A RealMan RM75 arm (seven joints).
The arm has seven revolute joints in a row. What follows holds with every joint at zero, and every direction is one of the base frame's. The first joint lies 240.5 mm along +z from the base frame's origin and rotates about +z. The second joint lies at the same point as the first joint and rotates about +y. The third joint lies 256 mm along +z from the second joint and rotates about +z. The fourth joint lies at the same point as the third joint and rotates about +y. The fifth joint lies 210 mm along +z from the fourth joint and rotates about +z. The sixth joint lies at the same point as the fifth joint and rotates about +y. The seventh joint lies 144 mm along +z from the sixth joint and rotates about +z. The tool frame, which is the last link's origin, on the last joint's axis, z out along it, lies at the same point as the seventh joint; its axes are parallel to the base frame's.
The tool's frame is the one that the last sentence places.
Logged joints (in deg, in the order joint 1, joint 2, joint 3, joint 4, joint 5, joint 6, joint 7), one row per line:
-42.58, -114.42, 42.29, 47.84, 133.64, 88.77, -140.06
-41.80, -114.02, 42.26, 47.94, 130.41, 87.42, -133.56
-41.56, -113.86, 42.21, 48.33, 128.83, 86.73, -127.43
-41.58, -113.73, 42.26, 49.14, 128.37, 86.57, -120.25
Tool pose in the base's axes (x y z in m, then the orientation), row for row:
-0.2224, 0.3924, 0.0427, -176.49, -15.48, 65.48
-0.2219, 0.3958, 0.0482, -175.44, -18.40, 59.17
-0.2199, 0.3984, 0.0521, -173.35, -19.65, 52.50
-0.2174, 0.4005, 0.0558, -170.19, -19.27, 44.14
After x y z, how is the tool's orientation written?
As angles about the fixed x, y, z axes (roll, pitch, yaw), in degrees.
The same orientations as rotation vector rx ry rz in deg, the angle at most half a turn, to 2 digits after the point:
-140.86, -91.40, -16.41
-143.66, -82.79, -20.09
-146.42, -74.05, -21.27
-149.73, -63.26, -20.33

